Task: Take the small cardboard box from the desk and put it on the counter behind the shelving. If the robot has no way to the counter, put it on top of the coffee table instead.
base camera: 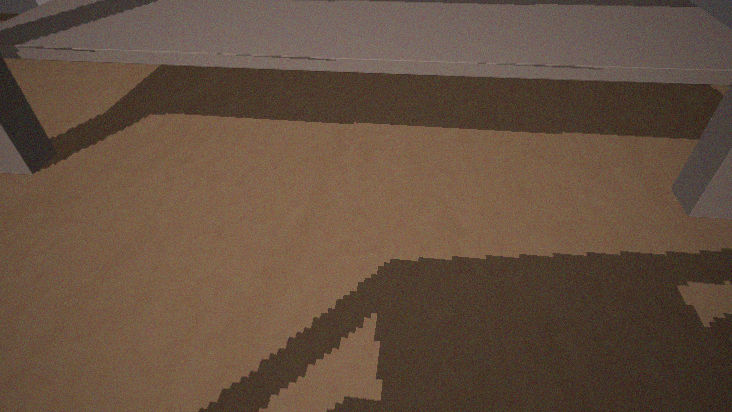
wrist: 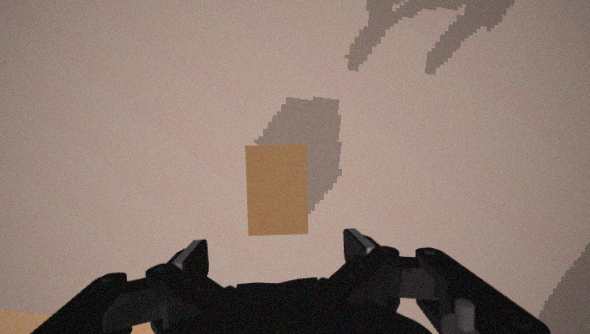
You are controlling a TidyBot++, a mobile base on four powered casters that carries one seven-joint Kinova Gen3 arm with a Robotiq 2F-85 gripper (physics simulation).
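Places are measured from the arm's base along level axes (x up, y left, z back), in millimetres.
Pixels of known places: gripper, between the fingertips: (wrist: 277,249).
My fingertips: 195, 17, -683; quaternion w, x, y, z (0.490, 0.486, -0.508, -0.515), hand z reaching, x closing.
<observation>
Ahead of a thing's pixels: the offset from my fingertips to its top centre, as dx, dy, dz. "spot": to the spot under its first point. Level surfaces: height alone.
The small cardboard box {-92, +2, -24} (wrist: 277,190) is a plain tan block near the middle of the wrist view. It rests upright on a pale flat top, which looks like that of the coffee table (base camera: 384,35) (wrist: 125,150). My gripper (wrist: 277,249) is open and empty. It hangs above the box, with clear space between its fingers and the box. The box's shadow falls up and to the right of it. The base camera view does not show the box or the gripper. The desk, the shelving and the counter cannot be made out.
In the base camera view the low pale table spans the top, with a dark leg {spot: -534, +409, +74} (base camera: 28,122) at the left and a grey leg {spot: -527, -382, +195} (base camera: 704,153) at the right. Tan floor {dx -592} (base camera: 307,194) with dark shadows lies under and before it. Floor shows at the wrist view's lower left.
</observation>
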